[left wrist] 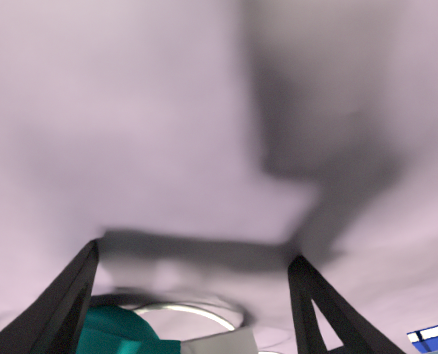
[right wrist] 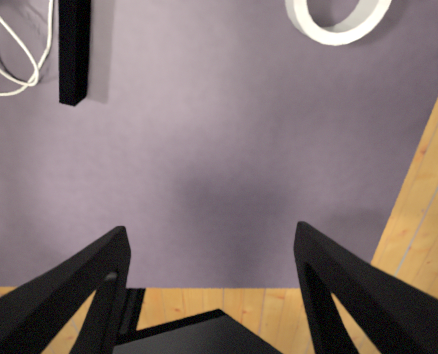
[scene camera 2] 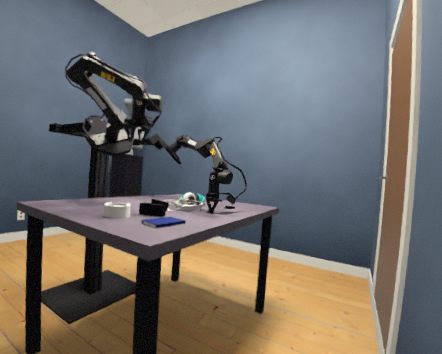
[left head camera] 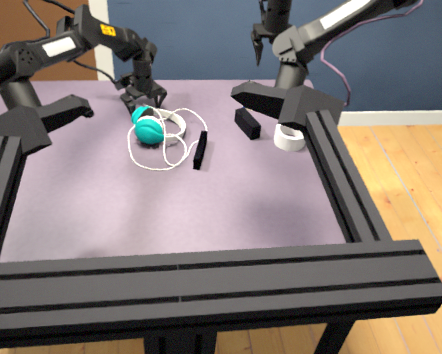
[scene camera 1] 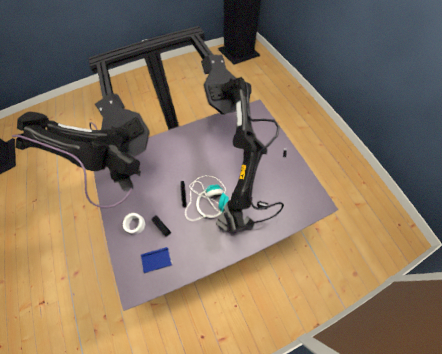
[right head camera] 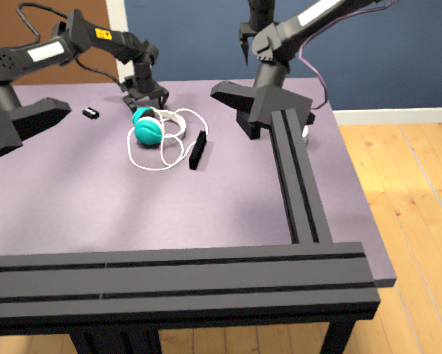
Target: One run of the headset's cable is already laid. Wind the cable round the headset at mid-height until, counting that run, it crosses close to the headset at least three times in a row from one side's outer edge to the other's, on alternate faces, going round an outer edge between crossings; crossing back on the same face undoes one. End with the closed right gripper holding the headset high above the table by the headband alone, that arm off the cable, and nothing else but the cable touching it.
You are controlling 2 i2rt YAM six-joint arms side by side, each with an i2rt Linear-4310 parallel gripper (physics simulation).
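Where they show: left gripper, fingertip midpoint: (left wrist: pixel 203 256) (scene camera 2: pixel 211 211); right gripper, fingertip midpoint: (right wrist: pixel 211 237) (scene camera 2: pixel 135 142) (left head camera: pixel 269 65) (scene camera 1: pixel 132 177) (right head camera: pixel 258 64); left arm's base at its link origin: (scene camera 2: pixel 171 150) (scene camera 1: pixel 225 90); right arm's base at its link origin: (scene camera 2: pixel 111 138) (scene camera 1: pixel 123 134).
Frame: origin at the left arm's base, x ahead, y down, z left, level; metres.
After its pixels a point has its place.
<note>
The headset (left head camera: pixel 149 131) @(x 0.339, y 0.281, z -0.199 m) (right head camera: pixel 148 132) @(x 0.338, y 0.281, z -0.202 m) (scene camera 2: pixel 201 198) @(x 0.465, y 0.284, z -0.191 m), with teal ear cups and a white headband, lies on the table. Its white cable (left head camera: pixel 155 170) @(x 0.241, y 0.343, z -0.220 m) (right head camera: pixel 152 169) @(x 0.241, y 0.343, z -0.222 m) lies in loose loops around it; one strand passes over the headset. My left gripper (left head camera: pixel 145 109) @(x 0.522, y 0.347, z -0.170 m) (right head camera: pixel 147 107) @(x 0.522, y 0.347, z -0.170 m) (scene camera 2: pixel 210 207) @(x 0.522, y 0.347, z -0.170 m) (left wrist: pixel 203 256) @(x 0.522, y 0.347, z -0.170 m) is open, pointing down at the headset's far side, fingertips close to the table. In the left wrist view a teal ear cup (left wrist: pixel 117 327) @(x 0.459, y 0.330, z -0.170 m) shows low between the fingers; no cable is seen gripped. My right gripper (right wrist: pixel 211 237) @(x 0.310, y 0.030, z -0.519 m) is part open and empty, high above the table, away from the headset.
A black block (left head camera: pixel 200 150) @(x 0.289, y 0.307, z -0.350 m) (right wrist: pixel 74 55) @(x 0.308, y 0.307, z -0.358 m) lies beside the cable. Another black block (left head camera: pixel 247 123) @(x 0.420, y 0.300, z -0.501 m) (scene camera 1: pixel 161 226) @(x 0.461, y 0.298, z -0.501 m) lies near a white ring (scene camera 1: pixel 125 223) @(x 0.385, y 0.302, z -0.677 m) (right wrist: pixel 336 37) @(x 0.351, y 0.299, z -0.644 m). A blue book (scene camera 1: pixel 156 260) @(x 0.605, y 0.335, z -0.572 m) (scene camera 2: pixel 163 221) @(x 0.614, y 0.335, z -0.589 m) lies near the table's edge. A small black object (right head camera: pixel 91 113) @(x 0.501, y 0.331, z 0.019 m) lies left of the headset.
</note>
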